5 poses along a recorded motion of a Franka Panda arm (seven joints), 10 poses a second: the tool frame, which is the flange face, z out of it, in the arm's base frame.
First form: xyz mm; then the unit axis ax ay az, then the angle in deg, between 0 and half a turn.
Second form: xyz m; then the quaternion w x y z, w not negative. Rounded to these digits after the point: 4 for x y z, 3 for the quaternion.
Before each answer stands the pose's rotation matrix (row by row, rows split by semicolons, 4 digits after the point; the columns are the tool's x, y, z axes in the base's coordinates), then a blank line. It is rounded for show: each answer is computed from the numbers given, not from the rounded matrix.
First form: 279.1 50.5 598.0 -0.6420 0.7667 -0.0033 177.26
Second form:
-0.1750 -0.9837 0.0409; -0.9840 0.1761 0.0256; -0.0324 -0.0357 -0.9988

0.2791 0.0505 0.5980 0.024 -0.642 0.766 -0.003
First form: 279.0 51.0 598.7 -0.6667 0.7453 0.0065 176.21
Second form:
-0.1098 -0.9931 0.0406; -0.9923 0.1119 0.0537; -0.0579 -0.0344 -0.9977

0.2790 0.0510 0.5987 0.033 -0.666 0.745 0.006
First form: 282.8 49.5 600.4 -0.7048 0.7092 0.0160 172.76
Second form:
-0.0025 -0.9978 0.0669; -0.9937 0.0099 0.1114; -0.1118 -0.0662 -0.9915

0.2828 0.0495 0.6004 0.063 -0.703 0.708 0.016
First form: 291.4 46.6 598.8 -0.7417 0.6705 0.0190 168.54
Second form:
0.1092 -0.9884 0.1053; -0.9809 -0.0899 0.1726; -0.1611 -0.1221 -0.9793

0.2914 0.0466 0.5988 0.100 -0.738 0.667 0.019
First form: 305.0 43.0 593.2 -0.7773 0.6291 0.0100 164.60
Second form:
0.2225 -0.9630 0.1518; -0.9577 -0.1868 0.2188; -0.1823 -0.1941 -0.9639

0.3050 0.0430 0.5932 0.134 -0.770 0.623 0.010
